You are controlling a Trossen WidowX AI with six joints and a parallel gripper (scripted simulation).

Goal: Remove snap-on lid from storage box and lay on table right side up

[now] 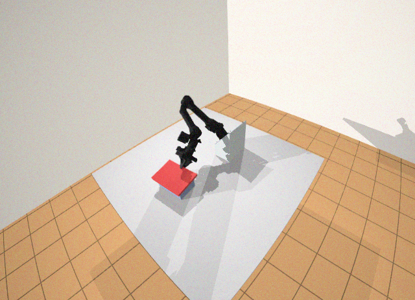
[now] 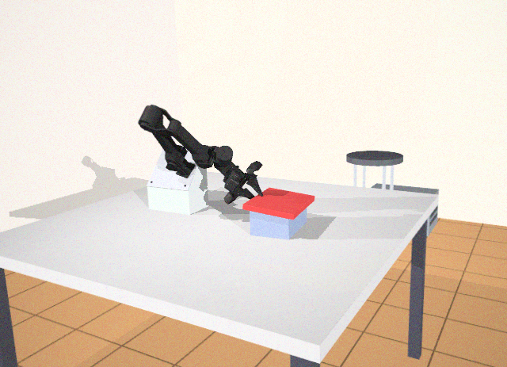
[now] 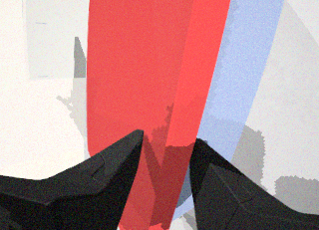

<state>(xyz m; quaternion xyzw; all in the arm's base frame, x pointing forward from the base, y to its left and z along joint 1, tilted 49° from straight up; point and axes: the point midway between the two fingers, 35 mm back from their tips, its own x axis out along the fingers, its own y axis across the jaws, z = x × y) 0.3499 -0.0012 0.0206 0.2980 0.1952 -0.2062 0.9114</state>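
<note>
My gripper tip is 7 cm short of the red lid and 2 cm to the right of it. The rest, counted from my gripper tip: pale blue storage box 7 cm ahead, 2 cm to the left, 5 cm below.
</note>
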